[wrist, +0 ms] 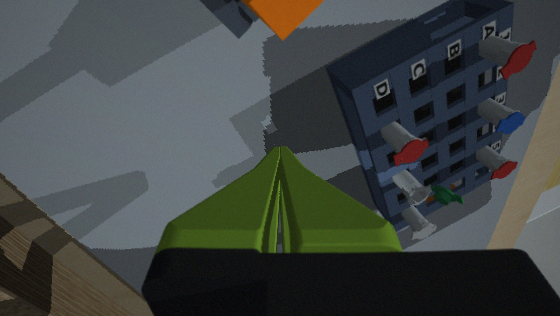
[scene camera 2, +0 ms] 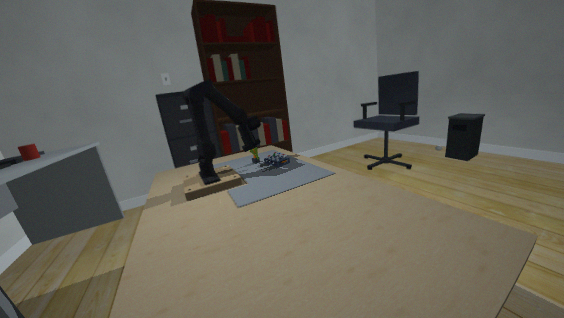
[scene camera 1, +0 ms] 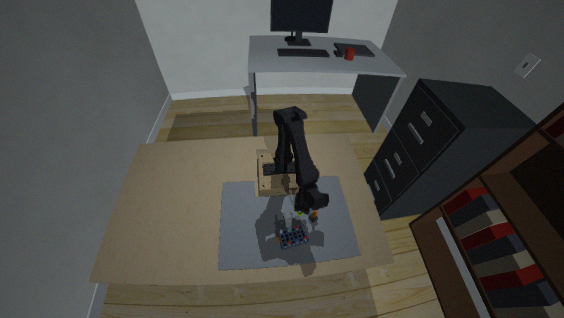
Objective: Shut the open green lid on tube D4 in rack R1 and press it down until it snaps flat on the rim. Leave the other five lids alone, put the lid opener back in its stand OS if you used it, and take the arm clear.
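Places are measured from the arm's base along level axes (x ahead, y left, z up), in metres.
Where they show: gripper, fingertip midpoint: (wrist: 280, 158) (scene camera 2: 258, 159) (scene camera 1: 299, 215); arm's base, origin of the base link: (scene camera 2: 209, 176) (scene camera 1: 281, 168).
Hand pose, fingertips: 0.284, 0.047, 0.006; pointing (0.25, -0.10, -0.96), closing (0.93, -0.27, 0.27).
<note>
Each offset is from my fingertips to the top centre of the thing, as dx, dy, dz. "pt": to the spot under its first point. Level surfaces: height alone.
My gripper (scene camera 1: 300, 213) (scene camera 2: 254, 154) (wrist: 280, 158) is shut, its green fingertips together and empty, above the mat beside the rack's D side. The blue rack R1 {+0.093, -0.047, +0.024} (scene camera 1: 293, 237) (scene camera 2: 276, 159) (wrist: 437, 105) holds upright tubes. In the wrist view, the clear tube D4 {pt +0.063, -0.052, +0.004} (wrist: 411, 187) has its rim uncovered. The green lid {+0.074, -0.054, +0.021} (wrist: 446, 195) stands open to the right of that rim. A red lid {+0.059, -0.019, +0.010} (wrist: 411, 151) is on the D tube above it, and a pale-topped tube (wrist: 419, 222) is below it. The orange lid opener {+0.011, +0.072, +0.046} (scene camera 1: 314, 214) (wrist: 285, 15) is in its dark stand (scene camera 1: 313, 219) (wrist: 232, 17).
In column A stand tubes with a red lid {+0.114, +0.009, +0.010} (wrist: 519, 59), a blue lid {+0.119, -0.029, +0.010} (wrist: 511, 122) and another red lid {+0.125, -0.067, +0.010} (wrist: 504, 170). The grey mat {dz -0.039} (scene camera 1: 240, 250) (scene camera 2: 300, 182) lies under the rack and stand. The arm's wooden base (scene camera 1: 272, 192) (scene camera 2: 200, 190) is at the mat's edge.
</note>
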